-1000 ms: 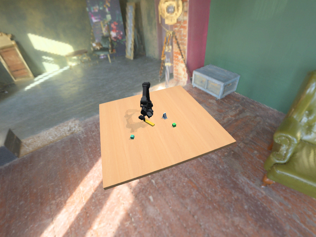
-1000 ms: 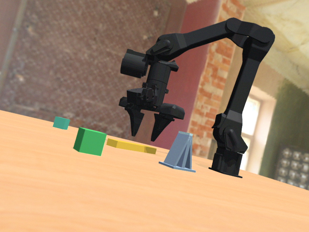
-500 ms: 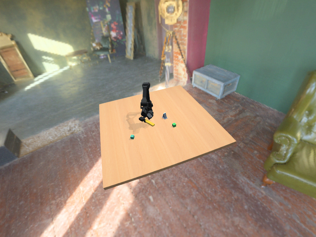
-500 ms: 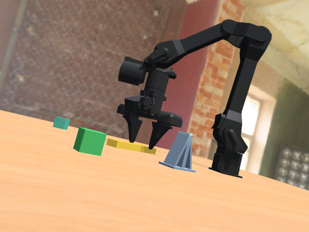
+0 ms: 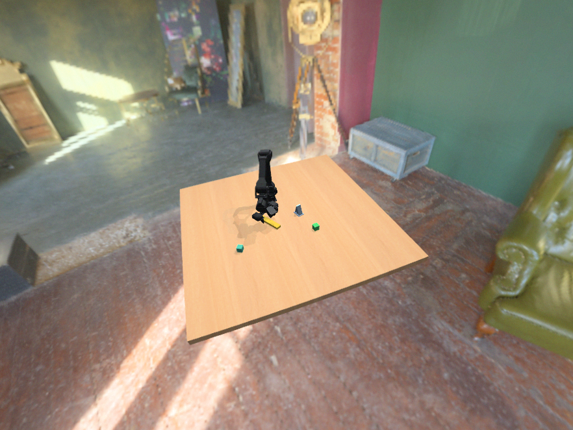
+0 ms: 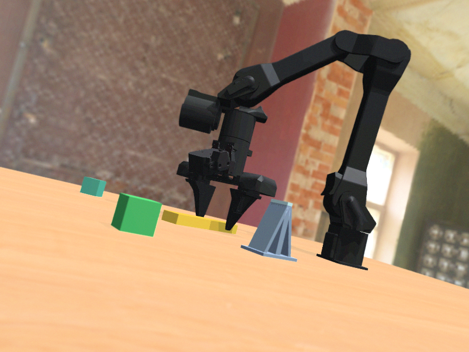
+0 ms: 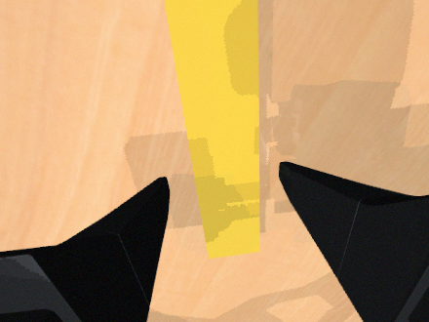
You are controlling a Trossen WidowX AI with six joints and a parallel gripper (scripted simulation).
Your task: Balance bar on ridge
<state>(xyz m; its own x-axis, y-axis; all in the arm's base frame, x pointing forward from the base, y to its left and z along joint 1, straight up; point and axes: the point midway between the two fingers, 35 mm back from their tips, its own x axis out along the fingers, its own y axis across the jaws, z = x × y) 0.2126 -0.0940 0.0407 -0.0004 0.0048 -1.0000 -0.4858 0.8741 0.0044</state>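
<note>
The yellow bar lies 2 cm ahead of my gripper tip and 1 cm to the left of it. The rest, counted from my gripper tip: teal cube 22 cm to the right, 19 cm ahead, 1 cm above.
</note>
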